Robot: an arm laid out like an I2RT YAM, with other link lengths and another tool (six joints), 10 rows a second.
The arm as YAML. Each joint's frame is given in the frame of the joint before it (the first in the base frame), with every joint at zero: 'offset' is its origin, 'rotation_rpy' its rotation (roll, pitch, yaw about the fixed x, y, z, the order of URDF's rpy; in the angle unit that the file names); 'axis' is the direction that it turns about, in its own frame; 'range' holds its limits. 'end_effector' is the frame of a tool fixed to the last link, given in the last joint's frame.
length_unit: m
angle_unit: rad
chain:
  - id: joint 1
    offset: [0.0, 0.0, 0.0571]
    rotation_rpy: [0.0, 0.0, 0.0]
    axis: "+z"
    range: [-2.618, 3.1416]
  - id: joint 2
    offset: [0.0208, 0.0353, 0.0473]
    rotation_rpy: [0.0, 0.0, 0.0]
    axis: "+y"
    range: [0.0, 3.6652]
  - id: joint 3
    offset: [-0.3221, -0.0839, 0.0]
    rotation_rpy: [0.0, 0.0, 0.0]
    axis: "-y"
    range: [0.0, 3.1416]
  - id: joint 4
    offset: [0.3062, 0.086, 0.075]
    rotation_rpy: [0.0, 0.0, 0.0]
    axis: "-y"
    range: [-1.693, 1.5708]
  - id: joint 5
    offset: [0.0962, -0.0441, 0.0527]
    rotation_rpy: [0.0, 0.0, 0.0]
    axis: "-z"
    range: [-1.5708, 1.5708]
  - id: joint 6
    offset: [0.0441, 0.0, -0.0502]
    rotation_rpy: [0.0, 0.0, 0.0]
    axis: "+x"
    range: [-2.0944, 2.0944]
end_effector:
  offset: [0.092, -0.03, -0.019]
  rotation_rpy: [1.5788, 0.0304, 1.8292]
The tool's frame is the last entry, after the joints.
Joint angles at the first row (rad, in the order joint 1, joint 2, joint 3, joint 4, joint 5, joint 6):
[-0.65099, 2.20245, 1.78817, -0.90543, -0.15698, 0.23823]
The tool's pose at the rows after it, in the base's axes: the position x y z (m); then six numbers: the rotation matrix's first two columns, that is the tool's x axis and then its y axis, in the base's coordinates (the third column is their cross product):
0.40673 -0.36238 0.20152 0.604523 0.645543 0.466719 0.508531 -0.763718 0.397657
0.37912 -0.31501 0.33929 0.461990 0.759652 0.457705 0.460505 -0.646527 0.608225
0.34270 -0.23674 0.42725 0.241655 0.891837 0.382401 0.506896 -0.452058 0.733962
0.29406 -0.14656 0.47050 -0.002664 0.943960 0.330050 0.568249 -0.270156 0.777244
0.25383 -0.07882 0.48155 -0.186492 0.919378 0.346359 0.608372 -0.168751 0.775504
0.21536 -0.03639 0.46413 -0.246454 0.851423 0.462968 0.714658 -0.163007 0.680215
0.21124 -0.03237 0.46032 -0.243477 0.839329 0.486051 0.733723 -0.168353 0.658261
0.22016 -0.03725 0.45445 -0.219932 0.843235 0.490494 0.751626 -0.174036 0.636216
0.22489 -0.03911 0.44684 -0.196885 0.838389 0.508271 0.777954 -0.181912 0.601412
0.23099 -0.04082 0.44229 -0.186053 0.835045 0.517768 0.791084 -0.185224 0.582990
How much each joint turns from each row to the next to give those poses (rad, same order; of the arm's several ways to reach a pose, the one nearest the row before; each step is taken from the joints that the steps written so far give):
[-0.06180, -0.22927, 0.01180, -0.02860, -0.00343, 0.04425]
[0.03090, -0.27693, 0.00576, -0.03396, -0.02480, -0.03395]
[0.07744, -0.22319, 0.00572, -0.09196, -0.06256, -0.13046]
[0.11482, -0.18463, 0.00417, -0.15714, -0.08164, -0.11712]
[0.12209, -0.11216, 0.00153, -0.13047, -0.06751, -0.03585]
[0.07020, -0.03966, 0.00231, -0.18425, -0.07743, 0.00612]
[0.00377, 0.00154, 0.00000, -0.02786, -0.01338, 0.00224]
[0.00004, 0.02746, 0.00000, -0.00037, 0.01566, 0.00080]
[0.00000, 0.02516, -0.00002, -0.01906, 0.00306, 0.00001]
[0.00078, 0.02023, 0.00002, -0.00269, 0.00038, 0.00001]

